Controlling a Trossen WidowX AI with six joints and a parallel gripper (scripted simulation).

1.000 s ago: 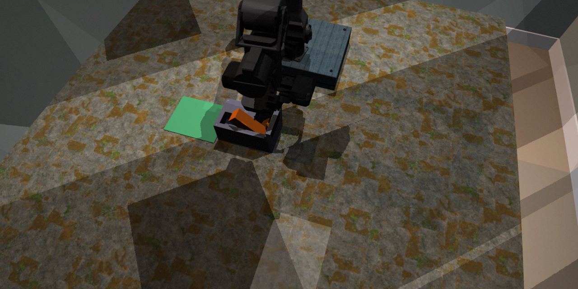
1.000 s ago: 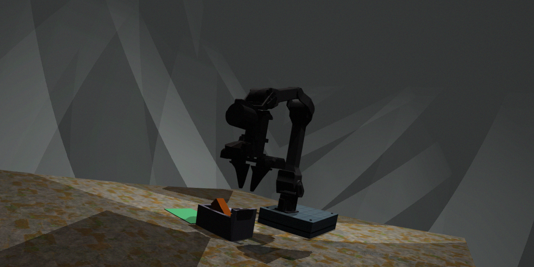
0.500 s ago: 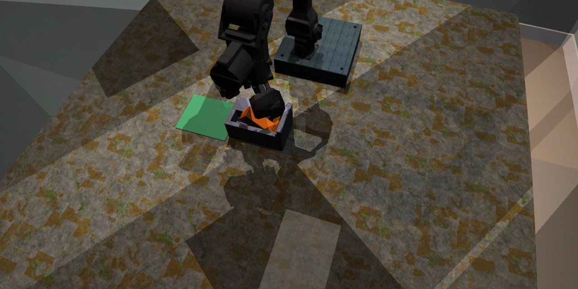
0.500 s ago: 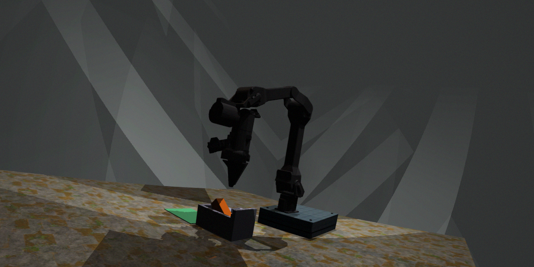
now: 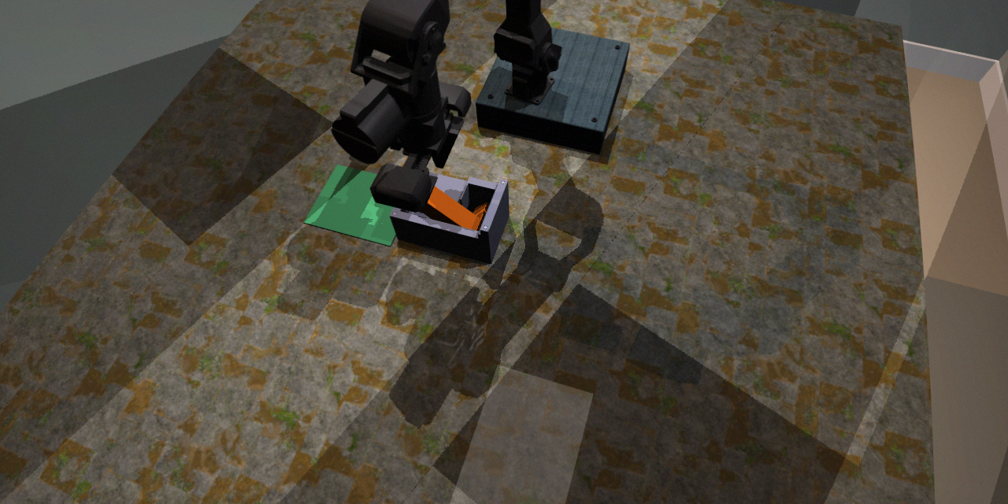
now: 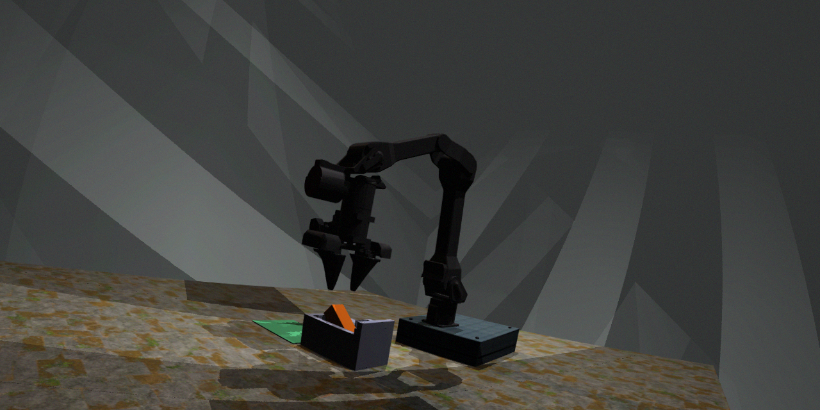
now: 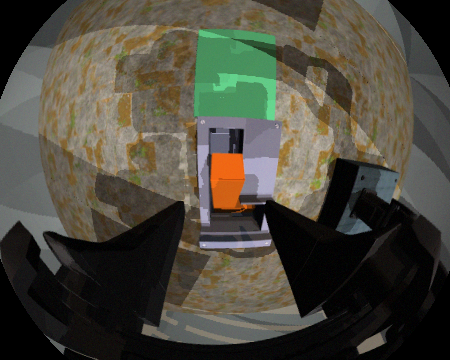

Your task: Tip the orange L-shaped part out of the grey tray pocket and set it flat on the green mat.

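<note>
My gripper tip is 90 mm above the orange L-shaped part, 30 mm to the right of it and 20 mm past it. From my gripper tip the other things lie so: green mat: 140 mm to the right, 140 mm below, 10 mm ahead.
</note>
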